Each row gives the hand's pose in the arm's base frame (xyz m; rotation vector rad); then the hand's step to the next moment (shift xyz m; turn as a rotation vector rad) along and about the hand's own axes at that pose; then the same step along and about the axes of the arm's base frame.
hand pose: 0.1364 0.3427 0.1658 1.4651 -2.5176 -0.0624
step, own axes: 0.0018 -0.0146 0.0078 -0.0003 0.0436 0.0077
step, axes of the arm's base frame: 0.0099 -0.0095 -0.0095 -0.0387 0.0215 -0.0010
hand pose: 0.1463 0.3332 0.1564 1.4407 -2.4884 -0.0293
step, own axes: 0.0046 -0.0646 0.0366 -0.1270 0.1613 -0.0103
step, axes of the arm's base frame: 0.0440 -0.0408 -0.0439 -0.0746 0.1914 0.0064
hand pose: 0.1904 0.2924 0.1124 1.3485 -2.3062 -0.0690
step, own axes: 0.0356 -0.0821 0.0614 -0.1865 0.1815 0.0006
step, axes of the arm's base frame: 0.0266 -0.0836 -0.0639 -0.0712 0.2496 -0.0196
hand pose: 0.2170 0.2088 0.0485 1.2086 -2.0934 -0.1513
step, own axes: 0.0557 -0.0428 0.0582 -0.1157 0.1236 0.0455
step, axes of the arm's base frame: -0.0233 -0.0819 -0.0328 -0.0802 0.1504 -0.0412
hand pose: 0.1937 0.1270 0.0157 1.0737 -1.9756 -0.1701
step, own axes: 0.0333 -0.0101 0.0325 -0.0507 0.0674 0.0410
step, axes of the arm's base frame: -0.0264 -0.0394 -0.0044 -0.0589 0.0686 -0.0248
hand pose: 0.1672 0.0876 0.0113 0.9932 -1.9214 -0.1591
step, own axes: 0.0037 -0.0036 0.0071 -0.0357 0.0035 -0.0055
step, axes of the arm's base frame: -0.0044 -0.0069 -0.0032 0.0107 0.0286 -0.0195
